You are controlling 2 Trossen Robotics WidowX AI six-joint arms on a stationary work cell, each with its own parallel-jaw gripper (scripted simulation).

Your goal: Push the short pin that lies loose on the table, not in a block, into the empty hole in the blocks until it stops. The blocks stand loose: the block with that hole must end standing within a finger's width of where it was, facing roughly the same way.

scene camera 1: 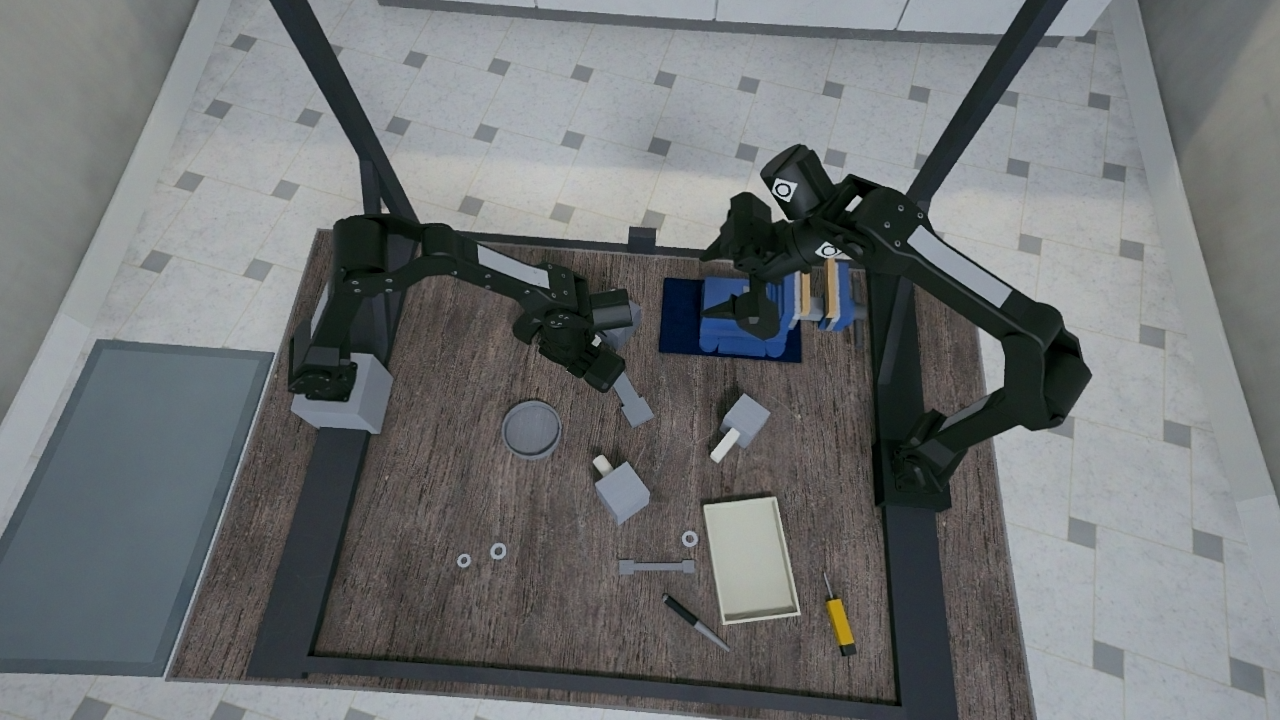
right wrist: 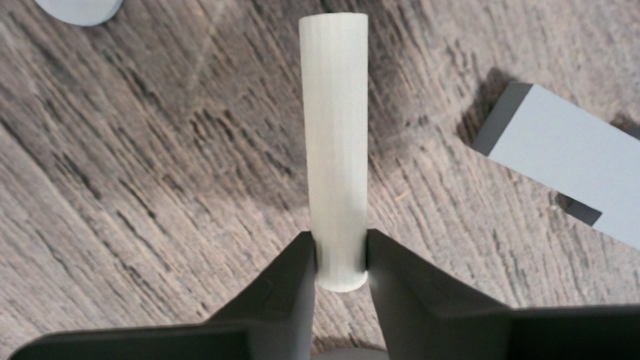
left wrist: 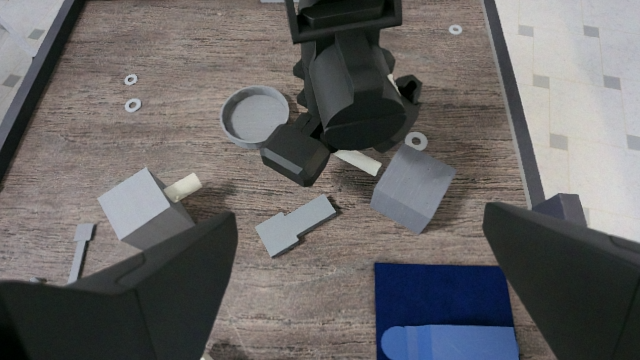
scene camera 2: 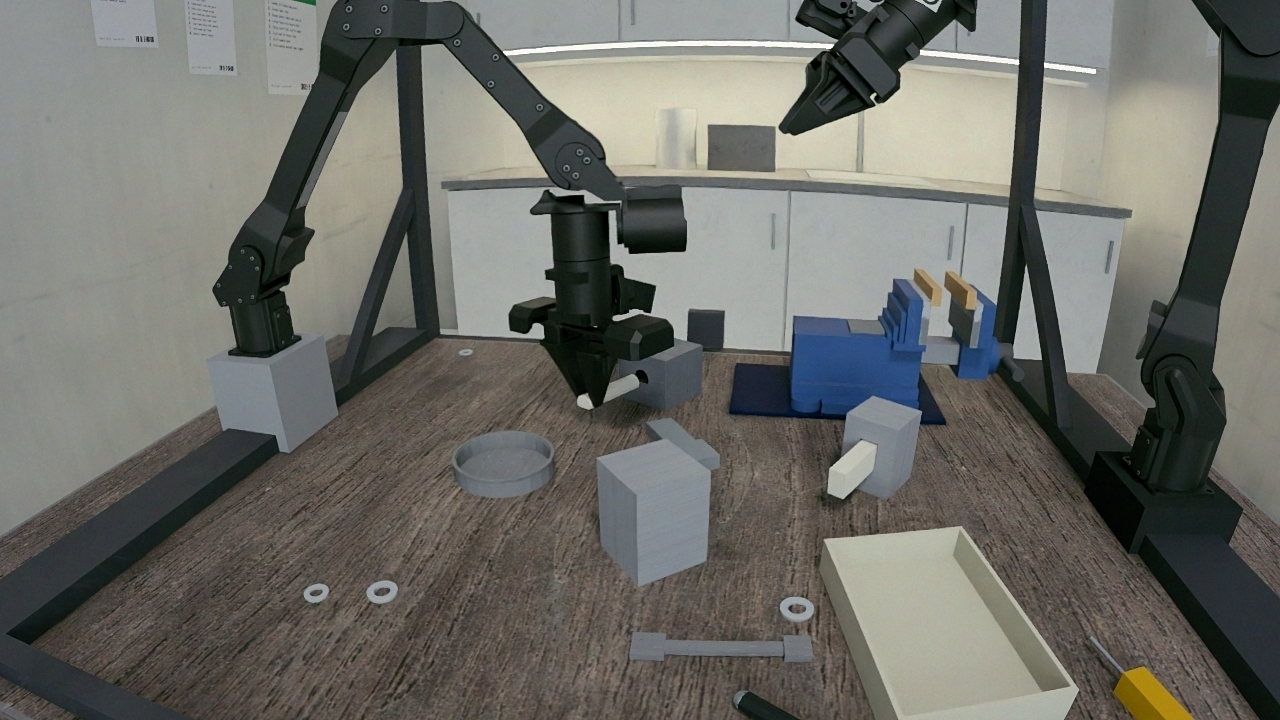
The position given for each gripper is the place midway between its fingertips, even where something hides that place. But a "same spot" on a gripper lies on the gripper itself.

Scene:
left gripper: scene camera 1 701, 286; left wrist; scene camera 2; not seen in the right wrist view (out of frame)
right gripper: scene camera 1; right wrist 338, 242; left wrist 331, 147; scene camera 2
cream tray: scene camera 1 745, 538; scene camera 2 947, 631; not seen in the right wrist view (out of frame)
same spot on left gripper: [left wrist: 170, 294] = [scene camera 2: 813, 90]
same spot on right gripper: [scene camera 1: 578, 368] = [scene camera 2: 596, 350]

